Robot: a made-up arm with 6 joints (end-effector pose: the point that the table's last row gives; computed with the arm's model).
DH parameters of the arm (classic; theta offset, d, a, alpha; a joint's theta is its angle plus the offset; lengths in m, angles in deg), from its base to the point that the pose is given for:
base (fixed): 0 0.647 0.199 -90
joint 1: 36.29 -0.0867 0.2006 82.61
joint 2: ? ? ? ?
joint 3: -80.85 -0.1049 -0.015 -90
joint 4: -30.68 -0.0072 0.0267 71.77
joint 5: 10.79 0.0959 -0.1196 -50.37
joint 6: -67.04 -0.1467 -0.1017 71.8
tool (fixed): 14.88 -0.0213 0 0
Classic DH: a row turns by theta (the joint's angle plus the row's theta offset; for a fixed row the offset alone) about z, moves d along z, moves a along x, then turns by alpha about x.
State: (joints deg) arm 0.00 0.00 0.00 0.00 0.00 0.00
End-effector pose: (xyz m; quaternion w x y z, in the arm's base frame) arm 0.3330 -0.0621 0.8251 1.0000 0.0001 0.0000 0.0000
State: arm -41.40 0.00 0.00 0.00 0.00 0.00
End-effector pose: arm 0.1817 -0.0621 0.8692 0.9354 0.0001 -0.3535 0.0000
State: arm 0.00 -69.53 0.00 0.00 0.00 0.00
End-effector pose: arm 0.4192 0.1246 0.7317 0.8215 -0.3346 -0.0734 -0.4558
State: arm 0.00 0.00 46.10 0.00 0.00 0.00
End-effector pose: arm 0.3330 -0.0840 0.7246 0.9201 0.3916 0.0000 0.0000
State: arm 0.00 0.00 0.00 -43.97 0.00 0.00
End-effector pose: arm 0.3175 -0.0621 0.7413 0.9273 0.0000 -0.3744 0.0000
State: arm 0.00 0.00 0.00 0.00 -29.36 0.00
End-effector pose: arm 0.3020 0.0072 0.8325 0.9674 -0.2070 -0.0793 -0.1228
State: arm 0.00 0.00 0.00 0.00 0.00 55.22
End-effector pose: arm 0.3517 -0.0969 0.9127 0.8861 0.1131 0.4255 0.1448
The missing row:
joint 2: 84.6 0.2951 0.0949 54.06
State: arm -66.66 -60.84 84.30 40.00 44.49 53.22
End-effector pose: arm 0.4281 -0.1239 0.8646 0.5793 0.2705 -0.1474 0.7547
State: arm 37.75 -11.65 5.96 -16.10 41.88 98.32
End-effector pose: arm 0.5311 -0.1938 0.6174 0.3607 0.3801 0.7511 0.4015
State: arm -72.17 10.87 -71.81 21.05 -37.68 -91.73
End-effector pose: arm 0.0550 0.0392 0.9275 0.1433 0.7187 0.6606 0.1628
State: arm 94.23 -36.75 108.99 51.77 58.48 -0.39
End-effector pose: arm 0.0545 0.0708 0.3744 0.1299 0.8688 0.3175 -0.3572
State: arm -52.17 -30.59 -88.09 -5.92 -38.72 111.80
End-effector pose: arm 0.3579 0.3153 0.8893 0.5986 -0.0495 0.1902 -0.7765
